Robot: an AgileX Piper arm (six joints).
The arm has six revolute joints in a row. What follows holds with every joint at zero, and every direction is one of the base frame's. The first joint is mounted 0.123 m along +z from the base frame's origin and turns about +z. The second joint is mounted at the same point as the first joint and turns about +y. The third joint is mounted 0.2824 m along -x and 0.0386 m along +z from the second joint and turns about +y. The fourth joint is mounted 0.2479 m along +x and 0.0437 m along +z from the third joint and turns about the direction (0.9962, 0, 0.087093). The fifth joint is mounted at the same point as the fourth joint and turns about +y. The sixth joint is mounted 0.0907 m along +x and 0.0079 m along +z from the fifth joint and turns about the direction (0.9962, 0, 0.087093). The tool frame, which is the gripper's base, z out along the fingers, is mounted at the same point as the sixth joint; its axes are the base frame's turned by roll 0, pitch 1.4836 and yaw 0 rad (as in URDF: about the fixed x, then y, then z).
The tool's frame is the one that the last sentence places.
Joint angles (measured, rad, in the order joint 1, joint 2, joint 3, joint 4, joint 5, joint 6), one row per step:
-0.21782, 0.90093, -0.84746, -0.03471, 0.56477, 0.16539
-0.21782, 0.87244, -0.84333, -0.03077, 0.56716, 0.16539
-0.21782, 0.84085, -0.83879, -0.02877, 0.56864, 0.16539
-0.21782, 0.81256, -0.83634, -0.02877, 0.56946, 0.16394
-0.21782, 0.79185, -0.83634, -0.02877, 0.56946, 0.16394
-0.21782, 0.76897, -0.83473, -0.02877, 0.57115, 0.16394
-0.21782, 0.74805, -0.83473, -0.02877, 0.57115, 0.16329
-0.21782, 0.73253, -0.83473, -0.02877, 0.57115, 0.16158
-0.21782, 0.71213, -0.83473, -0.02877, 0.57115, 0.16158
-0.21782, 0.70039, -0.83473, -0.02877, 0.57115, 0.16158
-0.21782, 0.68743, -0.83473, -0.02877, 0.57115, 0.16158
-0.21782, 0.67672, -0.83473, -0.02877, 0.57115, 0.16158
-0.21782, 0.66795, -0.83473, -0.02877, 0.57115, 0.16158
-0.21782, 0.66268, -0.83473, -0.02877, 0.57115, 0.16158
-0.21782, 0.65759, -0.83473, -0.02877, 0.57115, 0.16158
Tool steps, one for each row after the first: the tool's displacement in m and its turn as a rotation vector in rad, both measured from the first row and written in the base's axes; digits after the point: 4 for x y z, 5 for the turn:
-0.0066, 0.0016, 0.0036, -0.00090, -0.02230, 0.00010
-0.0139, 0.0034, 0.0074, -0.00448, -0.04770, 0.00023
-0.0205, 0.0048, 0.0112, -0.01113, -0.07183, 0.00097
-0.0254, 0.0059, 0.0145, -0.01561, -0.09205, 0.00102
-0.0309, 0.0071, 0.0174, -0.01985, -0.11117, 0.00101
-0.0360, 0.0082, 0.0205, -0.02494, -0.13145, 0.00135
-0.0398, 0.0091, 0.0228, -0.02980, -0.14624, 0.00214
-0.0448, 0.0102, 0.0256, -0.03423, -0.16616, 0.00217
-0.0478, 0.0109, 0.0272, -0.03678, -0.17762, 0.00218
-0.0510, 0.0116, 0.0289, -0.03959, -0.19027, 0.00220
-0.0538, 0.0122, 0.0303, -0.04192, -0.20072, 0.00221
-0.0560, 0.0127, 0.0314, -0.04382, -0.20928, 0.00222
-0.0573, 0.0130, 0.0321, -0.04497, -0.21443, 0.00223
-0.0586, 0.0133, 0.0327, -0.04607, -0.21940, 0.00224

